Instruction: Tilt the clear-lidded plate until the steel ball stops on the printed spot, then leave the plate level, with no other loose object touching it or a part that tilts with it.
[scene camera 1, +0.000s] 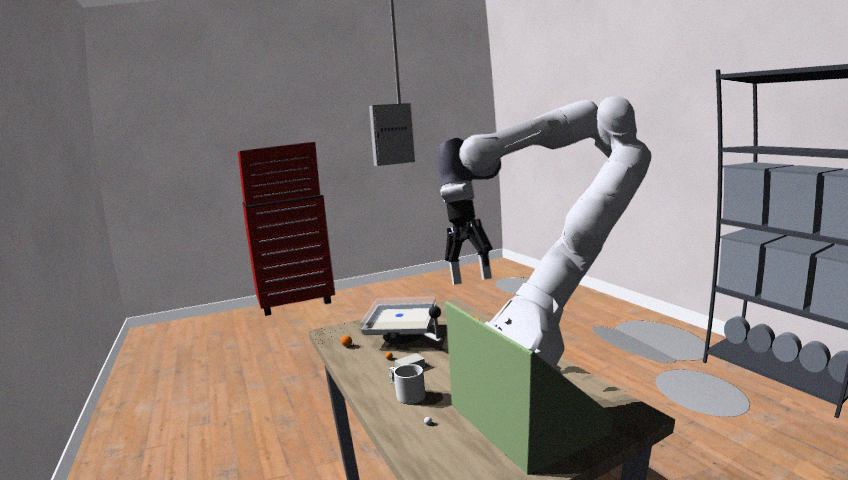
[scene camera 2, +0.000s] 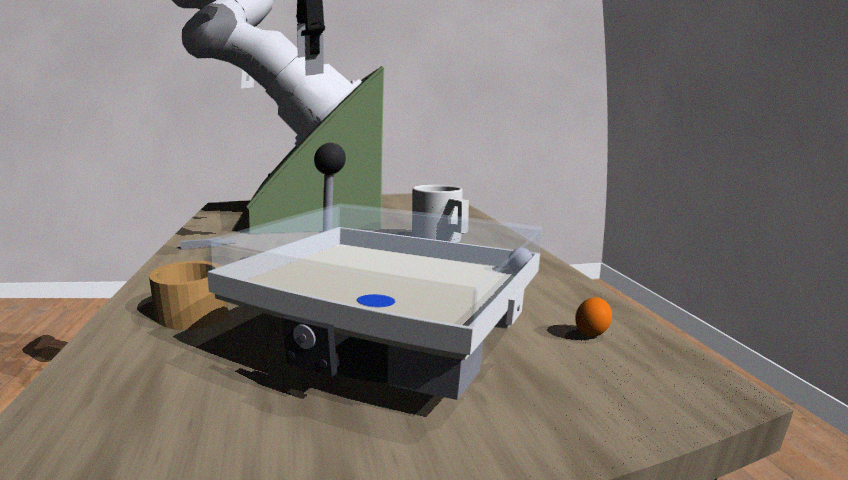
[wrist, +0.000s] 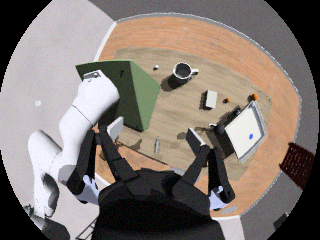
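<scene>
Scene camera 1 lets me see my gripper (scene camera 1: 471, 281) and a clear-lidded plate (scene camera 1: 408, 315). From scene camera 2 I see the plate (scene camera 2: 430, 286). The wrist view has my gripper (wrist: 155, 128) in it, and the plate (wrist: 247, 131) as well.
</scene>
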